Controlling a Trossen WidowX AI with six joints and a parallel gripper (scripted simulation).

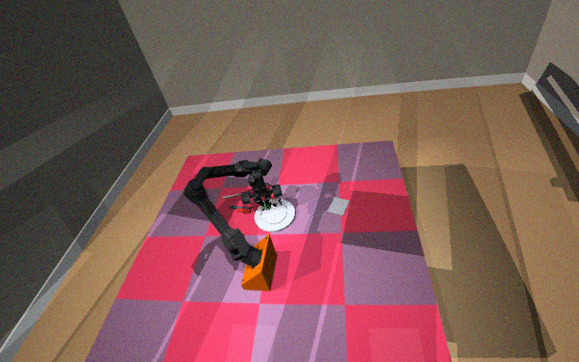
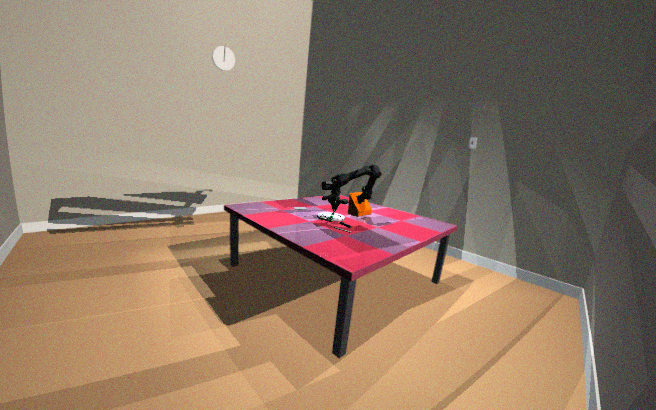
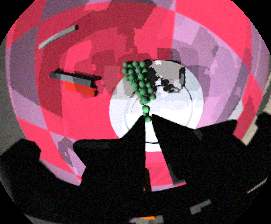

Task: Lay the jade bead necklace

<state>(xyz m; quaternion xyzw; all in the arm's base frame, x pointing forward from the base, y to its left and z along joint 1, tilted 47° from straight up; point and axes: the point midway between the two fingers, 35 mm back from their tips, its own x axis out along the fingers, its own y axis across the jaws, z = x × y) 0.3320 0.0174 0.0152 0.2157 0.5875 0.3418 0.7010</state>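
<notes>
Now: the round white bead board 40 mm to the right of my gripper tip, 40 mm below it and 20 mm behind it. Round my gripper tip: red-handled tool: 140 mm to the left, 50 mm below, 30 mm ahead; flat grey pad: 350 mm to the right, 50 mm below, 20 mm ahead; thin white rod: 210 mm to the left, 140 mm ahead, 50 mm below.
</notes>
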